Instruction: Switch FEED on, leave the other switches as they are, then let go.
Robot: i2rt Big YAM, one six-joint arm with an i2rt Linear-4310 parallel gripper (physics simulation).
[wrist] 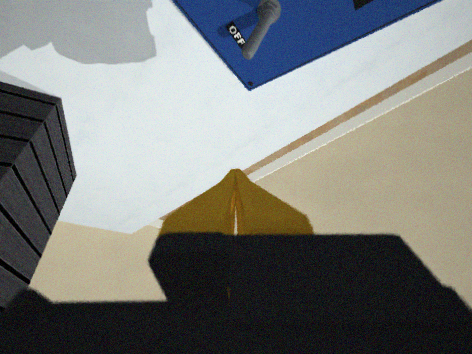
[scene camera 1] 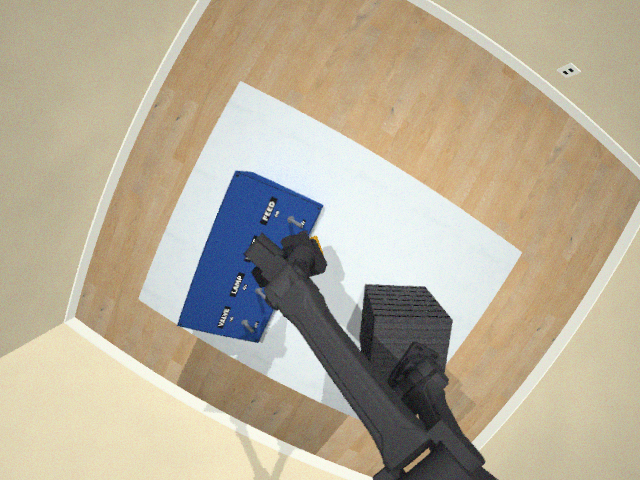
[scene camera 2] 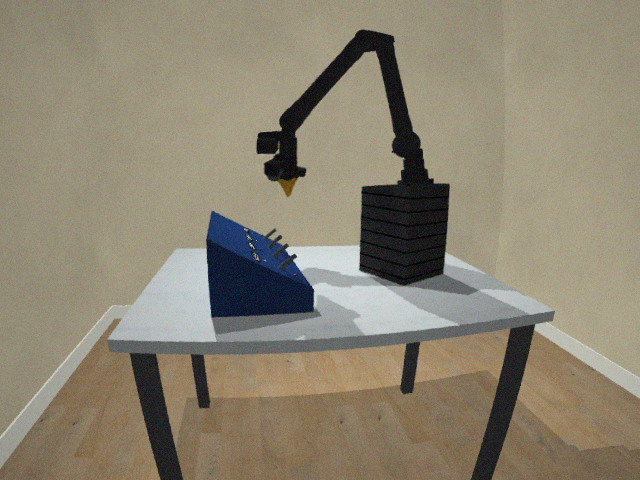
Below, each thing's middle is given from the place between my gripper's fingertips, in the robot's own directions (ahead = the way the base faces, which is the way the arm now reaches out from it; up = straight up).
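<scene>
My hand 20 cm to the right of blue sloped switch panel (scene camera 1: 223, 295), 13 cm short of it, 15 cm above.
</scene>
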